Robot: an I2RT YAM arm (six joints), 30 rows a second.
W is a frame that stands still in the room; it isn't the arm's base.
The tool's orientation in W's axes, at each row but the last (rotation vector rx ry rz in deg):
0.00 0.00 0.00
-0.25 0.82 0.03
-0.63 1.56 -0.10
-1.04 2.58 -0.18
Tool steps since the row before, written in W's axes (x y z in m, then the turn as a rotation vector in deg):
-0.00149 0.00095 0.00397 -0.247 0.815 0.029
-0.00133 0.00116 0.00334 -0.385 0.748 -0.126
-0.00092 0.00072 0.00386 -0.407 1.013 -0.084
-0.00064 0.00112 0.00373 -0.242 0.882 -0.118
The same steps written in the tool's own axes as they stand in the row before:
-0.00149 0.00095 0.00397 -0.247 0.815 0.029
-0.00138 0.00115 0.00333 -0.383 0.749 -0.128
-0.00103 0.00068 0.00384 -0.406 1.013 -0.084
-0.00081 0.00105 0.00372 -0.240 0.883 -0.113

